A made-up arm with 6 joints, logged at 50 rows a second.
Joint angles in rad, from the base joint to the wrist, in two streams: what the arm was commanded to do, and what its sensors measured. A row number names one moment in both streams.
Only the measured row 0 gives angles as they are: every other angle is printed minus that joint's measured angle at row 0.
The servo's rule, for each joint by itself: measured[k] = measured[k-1] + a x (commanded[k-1-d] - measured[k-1]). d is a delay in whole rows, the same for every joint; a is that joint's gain. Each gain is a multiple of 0.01, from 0.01 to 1. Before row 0 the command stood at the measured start. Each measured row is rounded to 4 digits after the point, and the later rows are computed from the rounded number. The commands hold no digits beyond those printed.
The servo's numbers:
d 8
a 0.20 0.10 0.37 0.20 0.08 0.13
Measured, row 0:
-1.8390, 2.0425, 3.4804, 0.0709, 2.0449, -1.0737
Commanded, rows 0 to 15:
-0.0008, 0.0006, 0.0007, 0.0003, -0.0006, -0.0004
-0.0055, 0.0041, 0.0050, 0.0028, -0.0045, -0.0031
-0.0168, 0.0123, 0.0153, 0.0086, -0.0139, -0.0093
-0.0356, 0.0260, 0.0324, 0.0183, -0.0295, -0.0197
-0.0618, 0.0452, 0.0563, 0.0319, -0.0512, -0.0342
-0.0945, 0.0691, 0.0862, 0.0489, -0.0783, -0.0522
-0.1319, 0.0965, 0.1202, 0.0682, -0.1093, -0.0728
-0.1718, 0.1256, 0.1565, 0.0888, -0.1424, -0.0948
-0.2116, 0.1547, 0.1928, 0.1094, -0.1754, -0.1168
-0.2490, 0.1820, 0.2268, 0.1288, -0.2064, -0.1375
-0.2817, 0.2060, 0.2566, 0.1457, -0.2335, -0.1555
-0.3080, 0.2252, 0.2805, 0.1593, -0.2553, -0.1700
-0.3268, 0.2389, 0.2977, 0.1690, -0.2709, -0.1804
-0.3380, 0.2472, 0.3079, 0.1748, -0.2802, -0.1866
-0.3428, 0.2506, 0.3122, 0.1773, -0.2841, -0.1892
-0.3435, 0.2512, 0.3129, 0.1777, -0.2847, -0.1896
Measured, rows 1 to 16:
0.0000, 0.0000, 0.0000, 0.0000, 0.0000, 0.0000
0.0000, 0.0000, 0.0000, 0.0000, 0.0000, 0.0000
0.0000, 0.0000, 0.0000, 0.0000, 0.0000, 0.0000
0.0000, 0.0000, 0.0000, 0.0000, 0.0000, 0.0000
0.0000, 0.0000, 0.0000, 0.0000, 0.0000, 0.0000
0.0000, 0.0000, 0.0000, 0.0000, 0.0000, 0.0000
0.0000, 0.0000, 0.0000, 0.0000, 0.0000, 0.0000
0.0000, 0.0000, 0.0000, 0.0000, 0.0000, 0.0000
-0.0002, 0.0001, 0.0003, 0.0001, 0.0000, -0.0001
-0.0013, 0.0005, 0.0020, 0.0006, -0.0004, -0.0005
-0.0044, 0.0017, 0.0069, 0.0022, -0.0015, -0.0016
-0.0106, 0.0041, 0.0163, 0.0054, -0.0037, -0.0040
-0.0208, 0.0082, 0.0311, 0.0107, -0.0075, -0.0079
-0.0355, 0.0143, 0.0515, 0.0183, -0.0132, -0.0137
-0.0548, 0.0225, 0.0769, 0.0283, -0.0209, -0.0214
-0.0782, 0.0328, 0.1064, 0.0404, -0.0306, -0.0309

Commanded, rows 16 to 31:
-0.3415, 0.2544, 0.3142, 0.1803, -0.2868, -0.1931
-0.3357, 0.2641, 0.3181, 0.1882, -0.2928, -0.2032
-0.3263, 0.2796, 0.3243, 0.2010, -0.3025, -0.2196
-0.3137, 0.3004, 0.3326, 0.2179, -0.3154, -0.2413
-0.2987, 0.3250, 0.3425, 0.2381, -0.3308, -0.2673
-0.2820, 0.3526, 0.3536, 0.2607, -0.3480, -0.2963
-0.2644, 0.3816, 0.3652, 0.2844, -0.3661, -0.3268
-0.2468, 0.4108, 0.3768, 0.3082, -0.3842, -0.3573
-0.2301, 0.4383, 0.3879, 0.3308, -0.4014, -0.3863
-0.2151, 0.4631, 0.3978, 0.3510, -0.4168, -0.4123
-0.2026, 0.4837, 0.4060, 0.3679, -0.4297, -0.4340
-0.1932, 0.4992, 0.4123, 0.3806, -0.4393, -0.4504
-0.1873, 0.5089, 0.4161, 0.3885, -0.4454, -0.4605
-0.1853, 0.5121, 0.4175, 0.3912, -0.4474, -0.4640
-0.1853, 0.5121, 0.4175, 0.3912, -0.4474, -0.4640
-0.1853, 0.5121, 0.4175, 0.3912, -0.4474, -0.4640
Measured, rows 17 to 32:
-0.1049, 0.0450, 0.1384, 0.0542, -0.0422, -0.0421
-0.1337, 0.0587, 0.1711, 0.0691, -0.0553, -0.0545
-0.1633, 0.0734, 0.2027, 0.0844, -0.0696, -0.0676
-0.1922, 0.0886, 0.2315, 0.0994, -0.0845, -0.0809
-0.2191, 0.1036, 0.2560, 0.1133, -0.0994, -0.0938
-0.2429, 0.1180, 0.2752, 0.1256, -0.1139, -0.1059
-0.2629, 0.1313, 0.2889, 0.1359, -0.1275, -0.1167
-0.2790, 0.1433, 0.2978, 0.1443, -0.1401, -0.1262
-0.2915, 0.1544, 0.3039, 0.1515, -0.1518, -0.1349
-0.3003, 0.1654, 0.3092, 0.1588, -0.1631, -0.1438
-0.3055, 0.1768, 0.3148, 0.1672, -0.1743, -0.1537
-0.3071, 0.1892, 0.3214, 0.1773, -0.1856, -0.1651
-0.3054, 0.2028, 0.3292, 0.1895, -0.1972, -0.1784
-0.3007, 0.2178, 0.3382, 0.2037, -0.2093, -0.1937
-0.2934, 0.2342, 0.3482, 0.2198, -0.2218, -0.2110
-0.2841, 0.2519, 0.3588, 0.2375, -0.2348, -0.2300

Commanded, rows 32 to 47:
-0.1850, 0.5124, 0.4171, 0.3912, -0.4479, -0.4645
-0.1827, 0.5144, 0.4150, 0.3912, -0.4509, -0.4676
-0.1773, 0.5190, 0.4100, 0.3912, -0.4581, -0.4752
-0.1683, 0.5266, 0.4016, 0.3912, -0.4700, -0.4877
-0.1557, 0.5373, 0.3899, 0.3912, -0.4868, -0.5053
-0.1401, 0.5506, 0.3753, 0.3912, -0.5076, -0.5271
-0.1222, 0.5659, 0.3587, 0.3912, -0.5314, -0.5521
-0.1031, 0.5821, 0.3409, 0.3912, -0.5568, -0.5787
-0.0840, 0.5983, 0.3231, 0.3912, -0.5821, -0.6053
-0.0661, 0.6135, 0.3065, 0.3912, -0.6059, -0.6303
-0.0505, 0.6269, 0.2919, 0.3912, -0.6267, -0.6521
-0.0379, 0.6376, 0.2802, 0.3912, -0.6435, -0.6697
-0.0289, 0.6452, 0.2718, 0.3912, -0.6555, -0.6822
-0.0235, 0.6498, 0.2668, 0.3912, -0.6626, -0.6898
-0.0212, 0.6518, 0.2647, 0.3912, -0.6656, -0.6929
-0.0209, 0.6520, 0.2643, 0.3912, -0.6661, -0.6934
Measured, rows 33 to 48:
-0.2733, 0.2705, 0.3696, 0.2562, -0.2481, -0.2503
-0.2617, 0.2898, 0.3800, 0.2752, -0.2616, -0.2714
-0.2499, 0.3092, 0.3896, 0.2937, -0.2750, -0.2925
-0.2386, 0.3282, 0.3980, 0.3111, -0.2881, -0.3130
-0.2283, 0.3463, 0.4047, 0.3266, -0.3007, -0.3322
-0.2197, 0.3629, 0.4094, 0.3395, -0.3124, -0.3493
-0.2128, 0.3778, 0.4124, 0.3498, -0.3232, -0.3642
-0.2073, 0.3912, 0.4143, 0.3581, -0.3331, -0.3772
-0.2028, 0.4033, 0.4153, 0.3647, -0.3423, -0.3885
-0.1988, 0.4144, 0.4152, 0.3700, -0.3510, -0.3988
-0.1945, 0.4249, 0.4133, 0.3742, -0.3596, -0.4087
-0.1893, 0.4351, 0.4090, 0.3776, -0.3684, -0.4190
-0.1826, 0.4453, 0.4019, 0.3803, -0.3779, -0.4302
-0.1741, 0.4558, 0.3921, 0.3825, -0.3883, -0.4428
-0.1637, 0.4668, 0.3797, 0.3842, -0.3997, -0.4570
-0.1516, 0.4783, 0.3653, 0.3856, -0.4123, -0.4728

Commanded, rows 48 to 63:
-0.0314, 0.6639, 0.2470, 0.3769, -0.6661, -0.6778
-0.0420, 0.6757, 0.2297, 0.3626, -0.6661, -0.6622
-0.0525, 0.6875, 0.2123, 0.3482, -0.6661, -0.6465
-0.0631, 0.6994, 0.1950, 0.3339, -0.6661, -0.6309
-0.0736, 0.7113, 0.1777, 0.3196, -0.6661, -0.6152
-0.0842, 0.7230, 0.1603, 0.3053, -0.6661, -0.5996
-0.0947, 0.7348, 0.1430, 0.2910, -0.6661, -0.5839
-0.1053, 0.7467, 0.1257, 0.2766, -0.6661, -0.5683
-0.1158, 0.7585, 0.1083, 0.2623, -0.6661, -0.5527
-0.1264, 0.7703, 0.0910, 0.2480, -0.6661, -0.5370
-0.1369, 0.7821, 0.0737, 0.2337, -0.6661, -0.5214
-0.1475, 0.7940, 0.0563, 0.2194, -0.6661, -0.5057
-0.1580, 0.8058, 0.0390, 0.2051, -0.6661, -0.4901
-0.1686, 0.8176, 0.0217, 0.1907, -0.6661, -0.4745
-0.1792, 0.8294, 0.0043, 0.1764, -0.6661, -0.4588
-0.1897, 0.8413, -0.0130, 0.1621, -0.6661, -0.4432
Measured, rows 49 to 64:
-0.1381, 0.4903, 0.3497, 0.3867, -0.4259, -0.4900
-0.1237, 0.5026, 0.3337, 0.3876, -0.4403, -0.5082
-0.1091, 0.5150, 0.3182, 0.3883, -0.4552, -0.5269
-0.0949, 0.5273, 0.3041, 0.3889, -0.4703, -0.5455
-0.0817, 0.5391, 0.2921, 0.3894, -0.4851, -0.5633
-0.0701, 0.5502, 0.2827, 0.3898, -0.4993, -0.5797
-0.0603, 0.5604, 0.2760, 0.3901, -0.5126, -0.5944
-0.0524, 0.5696, 0.2717, 0.3903, -0.5249, -0.6073
-0.0482, 0.5790, 0.2626, 0.3876, -0.5362, -0.6165
-0.0470, 0.5887, 0.2504, 0.3826, -0.5466, -0.6224
-0.0481, 0.5986, 0.2363, 0.3757, -0.5562, -0.6255
-0.0511, 0.6087, 0.2210, 0.3673, -0.5650, -0.6262
-0.0556, 0.6190, 0.2050, 0.3578, -0.5731, -0.6248
-0.0613, 0.6294, 0.1885, 0.3473, -0.5805, -0.6215
-0.0680, 0.6399, 0.1717, 0.3360, -0.5873, -0.6166
-0.0755, 0.6506, 0.1547, 0.3241, -0.5936, -0.6103

